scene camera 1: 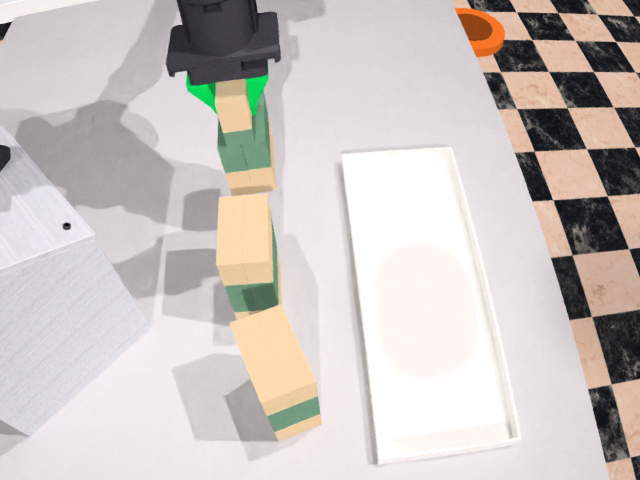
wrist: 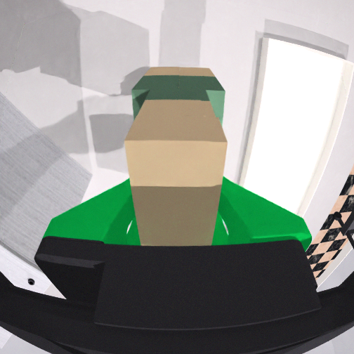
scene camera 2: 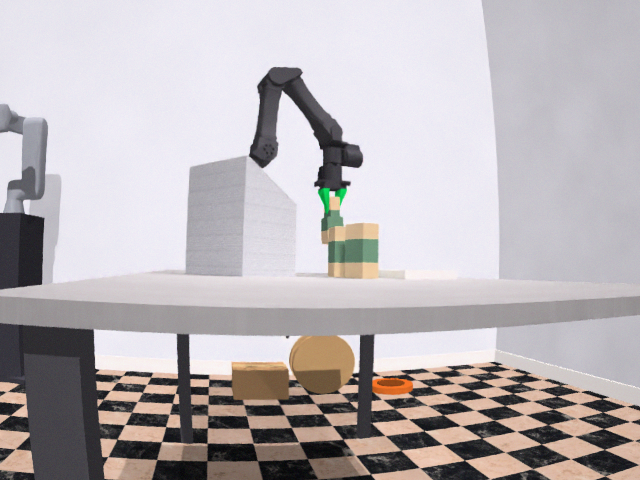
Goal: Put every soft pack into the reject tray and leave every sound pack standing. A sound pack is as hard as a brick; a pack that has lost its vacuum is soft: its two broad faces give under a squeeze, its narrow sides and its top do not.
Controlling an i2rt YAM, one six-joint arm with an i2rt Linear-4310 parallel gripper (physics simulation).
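Frame: origin at the arm's base, x left, y back, z up, level; centimetres.
Seen in the pictures: gripper, fingertip midpoint: (scene camera 1: 238, 113) (scene camera 2: 332, 213); arm's base, link origin: (scene camera 2: 242, 185).
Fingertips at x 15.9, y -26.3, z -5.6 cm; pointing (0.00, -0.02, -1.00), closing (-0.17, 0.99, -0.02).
Observation:
Offsets run from my fingertips to a thing's middle.
My gripper (scene camera 1: 235, 109) (scene camera 2: 333, 207) (wrist: 176, 174) is shut on a tan pack with a green band {dx +0.6, dy +0.0, dz -2.2 cm} (scene camera 1: 244, 152) (scene camera 2: 331, 222) (wrist: 175, 162). It holds the pack upright above the table; the pack's upper part is pinched much narrower than its lower part. A second pack {dx -10.7, dy -1.3, dz -12.0 cm} (scene camera 1: 242, 227) (scene camera 2: 336, 251) stands on the table in front of it in scene camera 1. A third pack {dx -23.4, dy -5.6, dz -12.0 cm} (scene camera 1: 276, 356) (scene camera 2: 361, 250) stands turned, nearest that camera. Whether these two touch is hard to tell. The white reject tray {dx -9.1, dy -20.2, dz -17.9 cm} (scene camera 1: 413, 206) (scene camera 2: 431, 274) (wrist: 300, 125) lies right of the packs and is empty.
A large grey block (scene camera 1: 77, 310) (scene camera 2: 217, 222) (wrist: 35, 190) stands left of the packs, with the arm's base behind its edge. Another arm (scene camera 2: 35, 155) stands beyond the table at the left. An orange ring (scene camera 1: 487, 45) (scene camera 2: 392, 390) lies on the floor.

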